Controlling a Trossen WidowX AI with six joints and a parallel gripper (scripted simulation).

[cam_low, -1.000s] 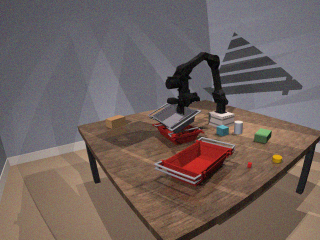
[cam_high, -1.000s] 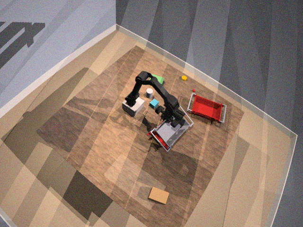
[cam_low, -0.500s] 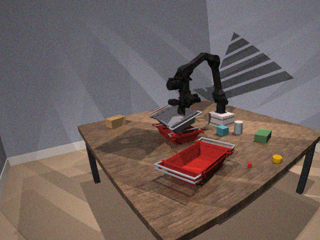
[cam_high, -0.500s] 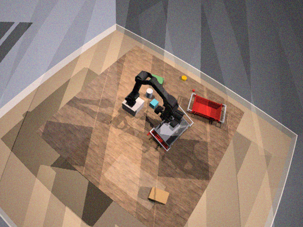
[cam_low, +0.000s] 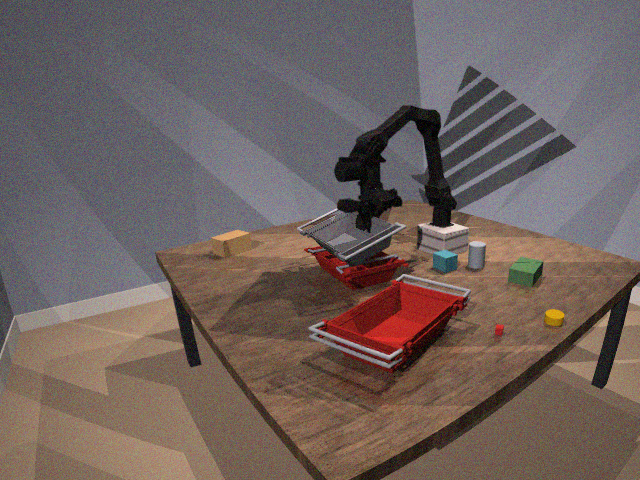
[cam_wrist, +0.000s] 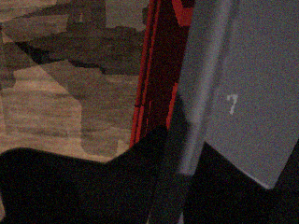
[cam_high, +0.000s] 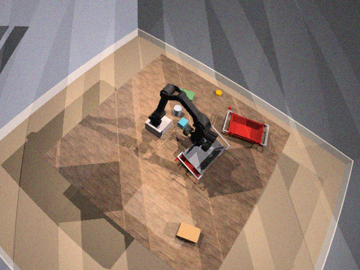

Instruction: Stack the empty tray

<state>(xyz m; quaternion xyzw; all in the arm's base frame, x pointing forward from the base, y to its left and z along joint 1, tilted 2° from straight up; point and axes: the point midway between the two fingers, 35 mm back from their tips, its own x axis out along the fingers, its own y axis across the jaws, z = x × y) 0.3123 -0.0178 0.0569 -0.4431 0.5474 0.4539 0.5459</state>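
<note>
The grey tray is 70 mm ahead of my gripper tip, 10 mm to the right of it and 10 mm above it. Round my gripper tip: teal cube 170 mm behind, 150 mm to the left, 90 mm below; then green block 280 mm behind, 390 mm to the left, 100 mm below; then grey cylinder 250 mm behind, 210 mm to the left, 80 mm below.
</note>
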